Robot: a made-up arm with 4 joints.
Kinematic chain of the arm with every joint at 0, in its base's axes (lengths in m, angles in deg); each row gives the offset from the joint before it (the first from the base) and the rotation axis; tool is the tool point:
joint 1: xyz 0 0 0.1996 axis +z
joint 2: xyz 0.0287 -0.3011 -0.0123 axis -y
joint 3: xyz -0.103 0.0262 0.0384 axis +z
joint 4: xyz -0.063 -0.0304 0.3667 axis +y
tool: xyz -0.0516 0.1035 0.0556
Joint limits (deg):
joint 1: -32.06..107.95
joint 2: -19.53..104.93
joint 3: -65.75..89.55
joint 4: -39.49..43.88
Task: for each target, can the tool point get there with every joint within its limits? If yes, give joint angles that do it. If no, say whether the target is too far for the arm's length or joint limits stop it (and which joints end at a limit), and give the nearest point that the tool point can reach.
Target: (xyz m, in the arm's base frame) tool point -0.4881 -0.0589 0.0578
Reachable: yes | joints -14.24 84.87 -17.05 17.79
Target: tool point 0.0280 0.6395 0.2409
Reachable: no: joint limits stop it (at a limit: joint 1, joint 2, joint 3, joint 4) | nearest point 0.1390 0.1831 0.6612 | short by 0.630 m
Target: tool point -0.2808 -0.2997 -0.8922
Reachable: no: too far | nearest point -0.2864 -0.3056 -0.1711 | short by 0.721 m
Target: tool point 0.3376 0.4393 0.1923
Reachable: no: joint limits stop it (at a limit: joint 1, joint 2, joint 3, joint 4) | nearest point 0.3923 0.1276 0.6378 | short by 0.546 m
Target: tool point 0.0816 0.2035 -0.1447
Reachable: no: joint limits stop it (at a limit: joint 1, joint 2, joint 4) | nearest point -0.3494 0.0652 -0.0763 | short by 0.458 m
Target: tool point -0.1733 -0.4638 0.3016
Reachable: yes | joints 45.65 48.36 -0.67 -23.26
